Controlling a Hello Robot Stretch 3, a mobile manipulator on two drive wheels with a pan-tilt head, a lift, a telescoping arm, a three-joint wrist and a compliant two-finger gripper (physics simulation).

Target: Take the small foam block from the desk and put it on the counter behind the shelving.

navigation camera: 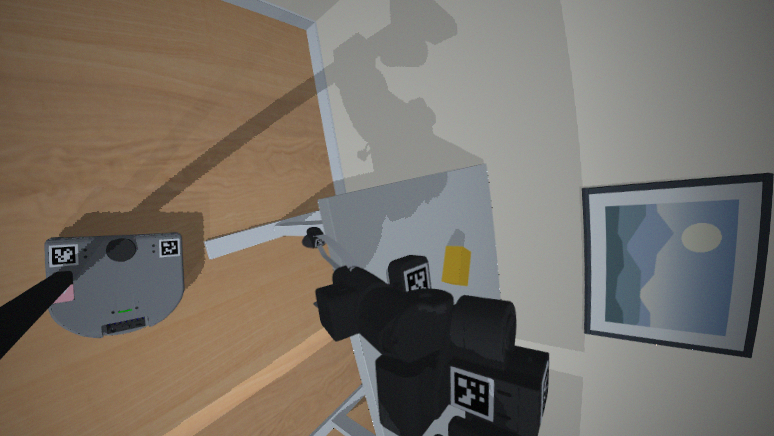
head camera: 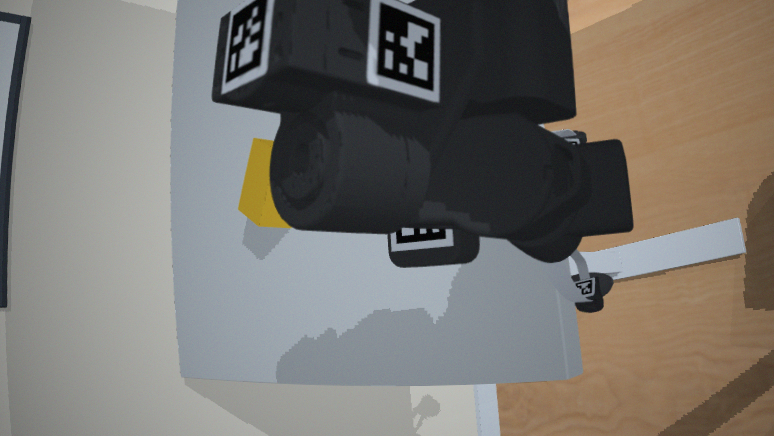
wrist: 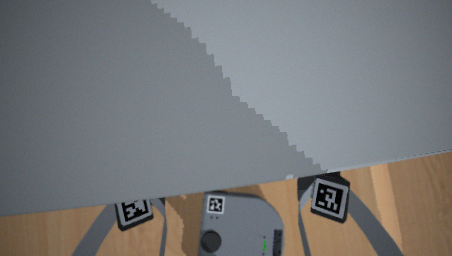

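Seen in the pictures: gripper, fingertip midpoint: (navigation camera: pixel 316 269); robot's base at its link origin: (navigation camera: pixel 121 248).
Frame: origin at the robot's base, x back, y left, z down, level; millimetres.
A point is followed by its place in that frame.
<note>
The small foam block (head camera: pixel 257 184) {x 56, y -593, z -995 mm} (navigation camera: pixel 456 265) {x 53, y -569, z -985 mm} is yellow and lies on the light grey desk (head camera: pixel 335 281) {x -47, y -495, z -950 mm} (navigation camera: pixel 465 203) {x -106, y -729, z -950 mm}, toward the wall side. The wrist hides part of it in the head view, and it does not show in the wrist view. My gripper (wrist: pixel 229 167) {x 20, y -256, z -865 mm} (head camera: pixel 582 213) {x 20, y -256, z -865 mm} is open, with its fingers wide apart and no object between them. In the wrist view the fingertips are at the desk's edge, against wooden floor and my base. The gripper is apart from the block. The counter and the shelving do not show.
My wheeled base (navigation camera: pixel 116 284) {x 103, y 17, z -160 mm} (wrist: pixel 240 215) stands on the wooden floor. A pale desk foot bar (head camera: pixel 677 246) (navigation camera: pixel 243 238) runs along the floor toward the base. A framed picture (navigation camera: pixel 674 265) {x 111, y -1071, z -1499 mm} hangs on the wall beyond the desk.
</note>
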